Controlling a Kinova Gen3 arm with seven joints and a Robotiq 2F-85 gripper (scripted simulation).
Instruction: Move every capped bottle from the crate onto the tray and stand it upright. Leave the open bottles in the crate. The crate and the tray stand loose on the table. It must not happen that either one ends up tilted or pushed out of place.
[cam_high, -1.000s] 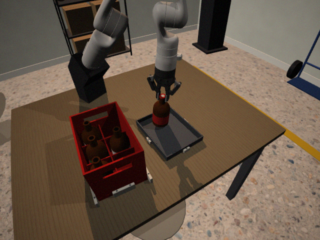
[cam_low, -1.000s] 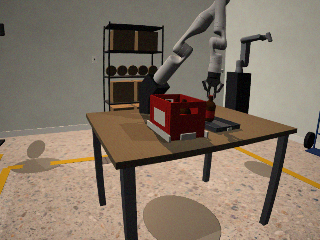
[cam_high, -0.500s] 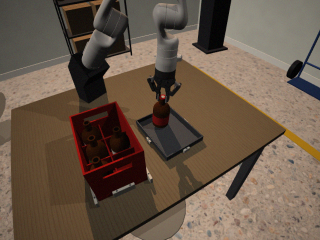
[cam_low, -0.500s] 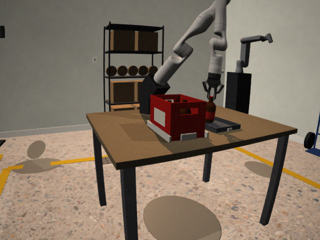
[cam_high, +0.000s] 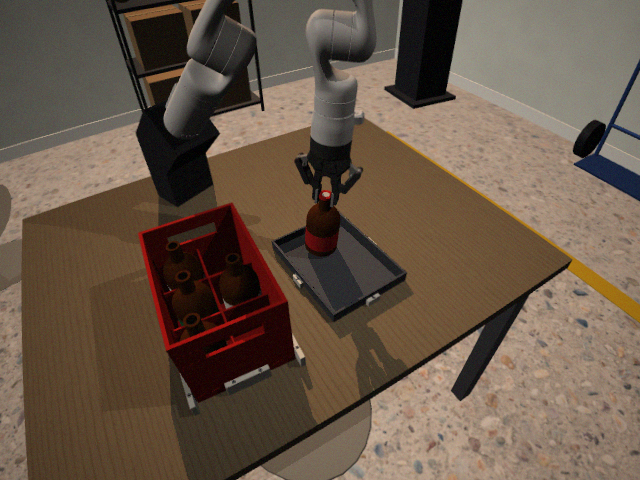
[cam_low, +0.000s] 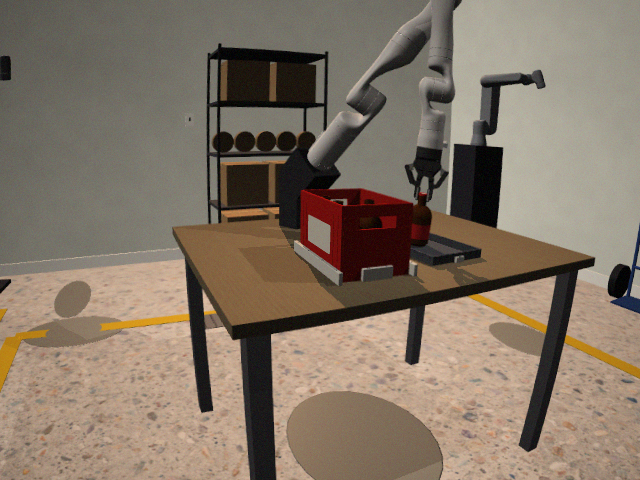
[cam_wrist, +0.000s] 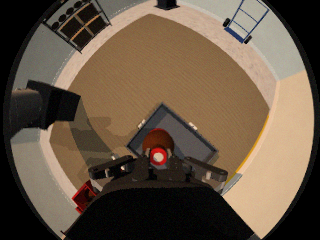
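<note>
Right now the glass bottle is 70 mm below my hand and 10 mm behind it. From my hand the other things lie so: red crate (270 mm to the right, 90 mm ahead, 80 mm below); dark grey tray (150 mm below, 50 mm ahead).
</note>
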